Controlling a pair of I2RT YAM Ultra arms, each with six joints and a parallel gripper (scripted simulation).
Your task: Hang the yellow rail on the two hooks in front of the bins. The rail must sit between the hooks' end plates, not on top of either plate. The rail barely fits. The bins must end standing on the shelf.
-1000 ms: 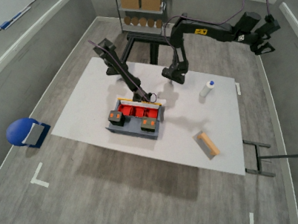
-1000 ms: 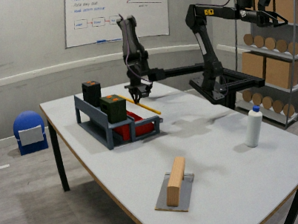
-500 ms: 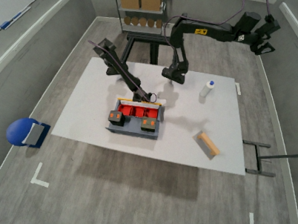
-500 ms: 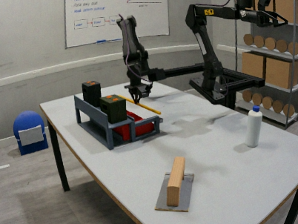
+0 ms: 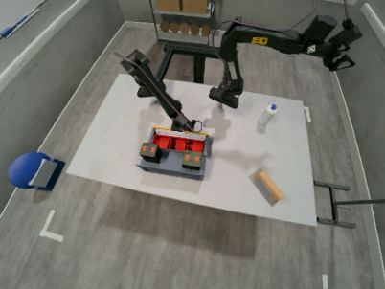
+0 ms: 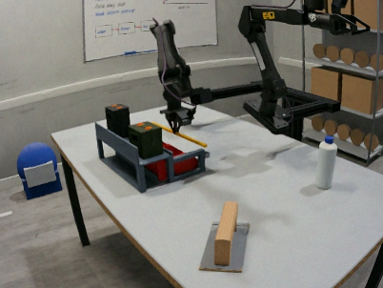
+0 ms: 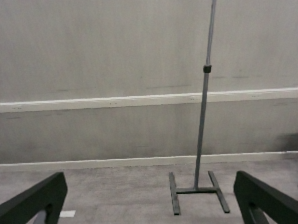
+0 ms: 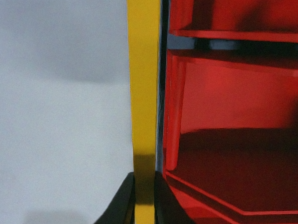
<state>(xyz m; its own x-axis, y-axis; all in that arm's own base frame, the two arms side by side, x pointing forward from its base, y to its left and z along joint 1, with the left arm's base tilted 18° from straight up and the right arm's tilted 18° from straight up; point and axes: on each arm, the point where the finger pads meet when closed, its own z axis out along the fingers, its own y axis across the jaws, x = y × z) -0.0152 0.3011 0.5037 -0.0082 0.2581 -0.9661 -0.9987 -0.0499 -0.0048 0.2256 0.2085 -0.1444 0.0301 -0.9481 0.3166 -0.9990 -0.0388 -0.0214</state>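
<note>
The yellow rail lies 10 mm below my right hand. From my right hand the other things lie so: green box 210 mm ahead, 110 mm to the left, 50 mm above; blue-grey shelf 130 mm ahead, 30 mm below; white bottle 210 mm behind, 590 mm to the left, 10 mm below.
</note>
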